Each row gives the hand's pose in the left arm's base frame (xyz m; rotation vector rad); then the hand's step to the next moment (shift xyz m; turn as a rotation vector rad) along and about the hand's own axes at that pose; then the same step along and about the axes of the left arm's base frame.
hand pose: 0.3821 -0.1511 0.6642 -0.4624 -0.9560 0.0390
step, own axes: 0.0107 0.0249 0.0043 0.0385 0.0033 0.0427
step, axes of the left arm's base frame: 0.0070 0.0265 0.0005 -0.0109 0.0275 0.0494
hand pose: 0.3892 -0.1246 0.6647 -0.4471 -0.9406 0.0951
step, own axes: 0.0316 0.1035 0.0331 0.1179 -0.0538 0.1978
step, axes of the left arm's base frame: 0.0040 0.1131 -0.0018 -0.0940 0.0483 0.2115
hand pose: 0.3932 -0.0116 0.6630 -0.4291 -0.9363 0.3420
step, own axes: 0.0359 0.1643 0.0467 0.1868 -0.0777 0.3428
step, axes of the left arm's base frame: -0.0349 0.1680 -0.0320 -0.1741 0.0891 0.3467
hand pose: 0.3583 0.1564 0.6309 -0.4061 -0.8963 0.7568
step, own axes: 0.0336 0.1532 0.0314 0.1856 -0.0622 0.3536
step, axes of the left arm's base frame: -0.0763 0.1287 -0.0566 -0.1899 0.0988 0.3428
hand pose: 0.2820 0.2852 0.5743 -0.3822 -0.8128 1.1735
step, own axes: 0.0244 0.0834 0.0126 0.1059 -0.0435 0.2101
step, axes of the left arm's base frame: -0.0607 0.0513 -0.0373 -0.1092 0.0523 0.2064
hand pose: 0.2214 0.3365 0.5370 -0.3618 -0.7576 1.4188
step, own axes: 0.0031 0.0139 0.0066 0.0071 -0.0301 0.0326
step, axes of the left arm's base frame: -0.0149 0.0037 -0.0034 0.0008 -0.0044 0.0447
